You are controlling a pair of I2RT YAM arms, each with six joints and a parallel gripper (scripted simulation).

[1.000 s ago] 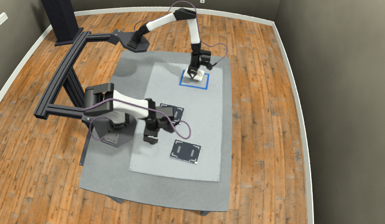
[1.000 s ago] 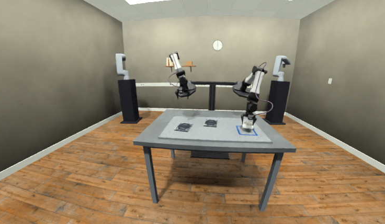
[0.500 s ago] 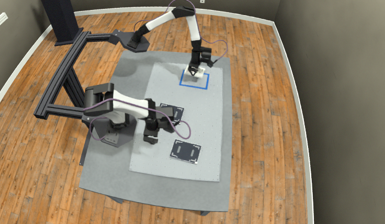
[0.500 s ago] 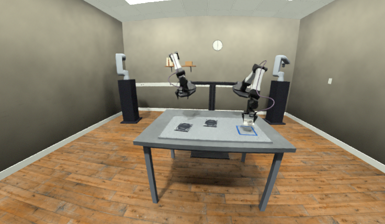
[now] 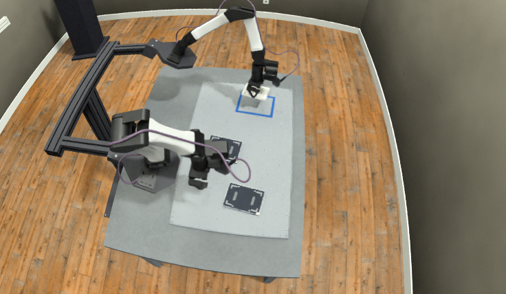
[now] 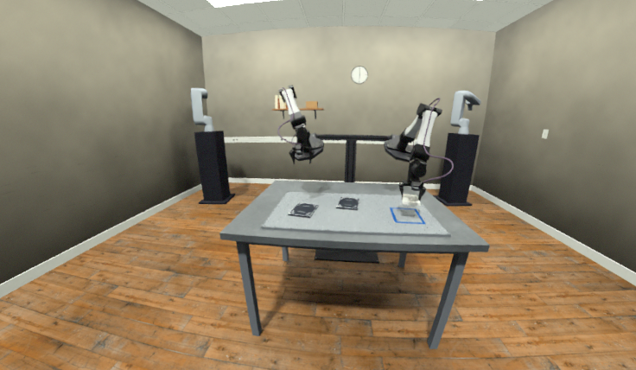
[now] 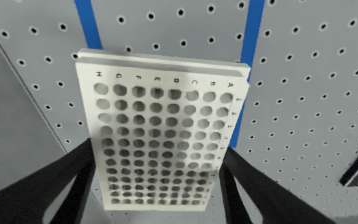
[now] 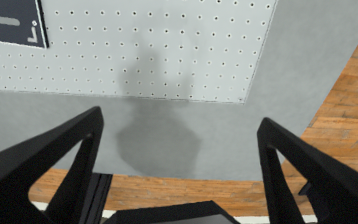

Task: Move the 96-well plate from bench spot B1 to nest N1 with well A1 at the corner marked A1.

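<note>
Right now my left hand is right at the white 96-well plate. From my left hand the other things lie so: dark nest (30 cm to the right, 16 cm behind, 8 cm below); then A1 label (38 cm to the right, 10 cm behind, 8 cm below).
</note>
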